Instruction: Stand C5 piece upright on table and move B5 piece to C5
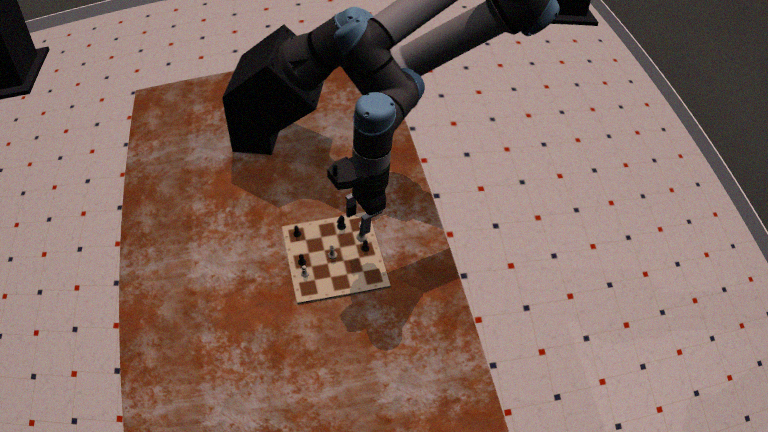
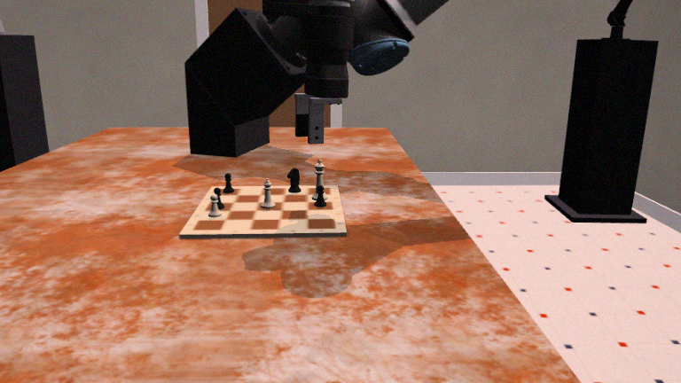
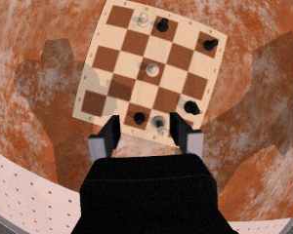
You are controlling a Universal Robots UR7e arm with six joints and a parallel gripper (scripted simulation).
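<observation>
Right now the white queen is 90 mm below my hand, 30 mm behind it and 10 mm to the left of it. The rest, counted from my hand: black knight (100 mm below, 70 mm behind, 30 mm to the right); chessboard (120 mm below, 60 mm to the right, 10 mm ahead); white bishop (100 mm below, 60 mm to the right, 10 mm ahead).
</observation>
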